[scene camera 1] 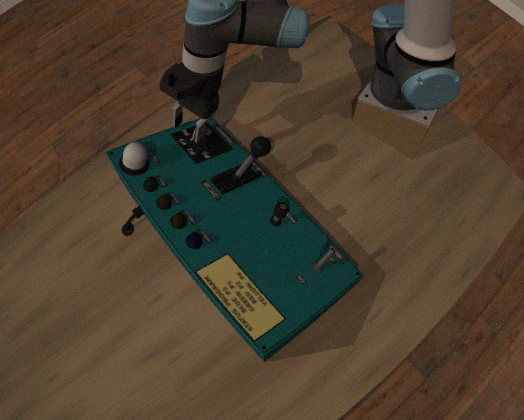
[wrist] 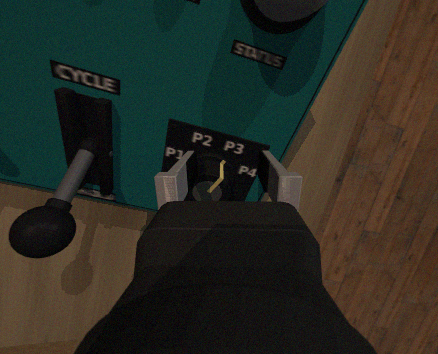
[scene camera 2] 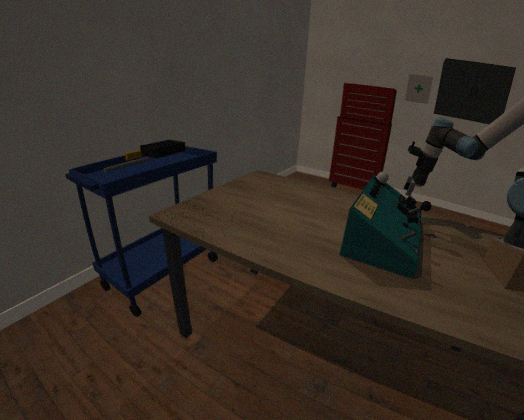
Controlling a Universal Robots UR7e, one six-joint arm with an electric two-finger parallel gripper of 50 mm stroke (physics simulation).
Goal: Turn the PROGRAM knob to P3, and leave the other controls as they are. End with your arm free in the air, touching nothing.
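Where they show: gripper, fingertip midpoint: (scene camera 1: 187, 131) (wrist: 227, 163) (scene camera 2: 406, 192); arm's base at its link origin: (scene camera 1: 400, 89).
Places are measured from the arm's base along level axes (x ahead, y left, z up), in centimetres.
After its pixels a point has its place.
The PROGRAM knob (wrist: 207, 191) {y -15.9, x 44.5, z 0.1 cm} is dark and round, on a black plate marked P1 to P4 in the wrist view. Its yellow pointer line (wrist: 222, 171) {y -16.7, x 46.7, z -0.2 cm} is aimed up and to the right, its tip just below the P3 label (wrist: 234, 147) {y -17.3, x 49.2, z -1.3 cm}. In scene camera 1 a finger partly hides the knob. My gripper (scene camera 1: 188, 131) {y -16.5, x 47.8, z 2.1 cm} (scene camera 2: 409, 190) {y -16.5, x 47.8, z 2.1 cm} (wrist: 227, 163) {y -16.5, x 47.8, z 2.1 cm} is open, its fingers wide apart over the plate. The knob shows between them in the wrist view, nearer the left finger. Whether a finger touches the knob or plate I cannot tell.
On the sloped teal console (scene camera 1: 245, 225) {y 6.2, x 49.5, z -0.7 cm} (scene camera 2: 375, 240) {y 27.6, x 51.3, z -2.8 cm} (wrist: 30, 40) {y 0.4, x 51.9, z 0.2 cm}, the black-balled CYCLE lever (scene camera 1: 260, 146) {y -3.4, x 39.0, z 4.0 cm} (scene camera 2: 425, 205) {y -2.6, x 38.8, z 3.0 cm} (wrist: 42, 231) {y -5.0, x 39.3, z 3.9 cm} stands tall beside the plate. The white STATUS dome (scene camera 1: 135, 156) {y -14.2, x 60.0, z 7.8 cm} (scene camera 2: 382, 177) {y -13.5, x 59.5, z 6.5 cm} is on the other side. Several small buttons and a black joystick (scene camera 1: 281, 210) {y 8.5, x 43.1, z 1.5 cm} are farther off.
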